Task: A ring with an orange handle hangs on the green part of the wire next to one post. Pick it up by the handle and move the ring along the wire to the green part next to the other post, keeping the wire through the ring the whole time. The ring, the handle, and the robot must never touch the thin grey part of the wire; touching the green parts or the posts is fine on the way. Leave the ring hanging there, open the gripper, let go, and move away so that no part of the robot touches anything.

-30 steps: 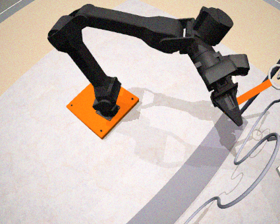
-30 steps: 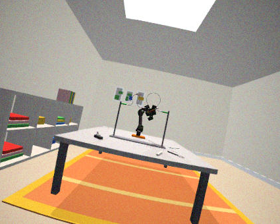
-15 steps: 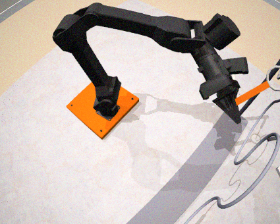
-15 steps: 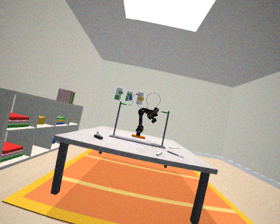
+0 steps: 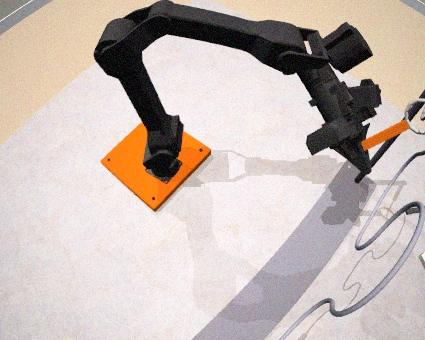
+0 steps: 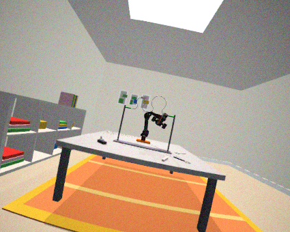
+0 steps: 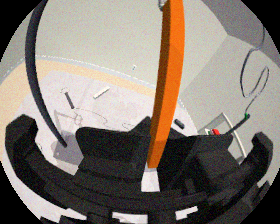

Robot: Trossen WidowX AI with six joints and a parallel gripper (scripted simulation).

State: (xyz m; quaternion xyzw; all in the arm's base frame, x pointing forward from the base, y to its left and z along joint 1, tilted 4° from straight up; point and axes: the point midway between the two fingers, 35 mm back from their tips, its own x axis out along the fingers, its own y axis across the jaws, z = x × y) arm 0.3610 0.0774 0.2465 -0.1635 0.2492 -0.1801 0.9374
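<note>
Now: the ring tool with orange handle 4 cm to the left of my gripper tip and 9 cm above it. The rest, counted from my gripper tip: ring tool: 1 cm behind, 33 cm to the left, 27 cm below; white block: 37 cm ahead, 4 cm to the left, 27 cm below.
</note>
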